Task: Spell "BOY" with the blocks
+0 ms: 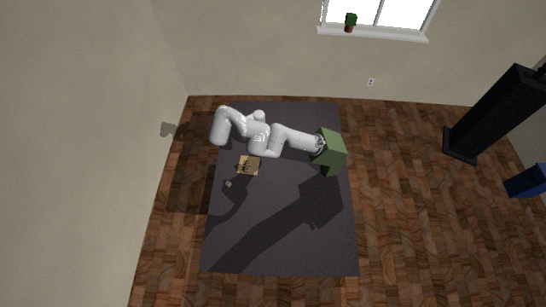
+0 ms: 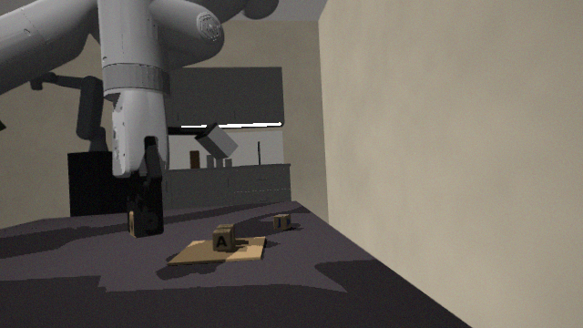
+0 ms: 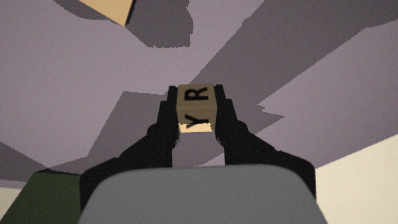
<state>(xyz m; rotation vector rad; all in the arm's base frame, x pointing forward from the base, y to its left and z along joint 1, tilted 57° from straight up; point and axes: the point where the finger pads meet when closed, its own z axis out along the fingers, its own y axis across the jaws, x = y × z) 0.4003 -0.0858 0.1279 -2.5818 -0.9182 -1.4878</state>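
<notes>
My hand is 1 cm short of the tan mat, 16 cm to the right of it and 8 cm above it.
</notes>
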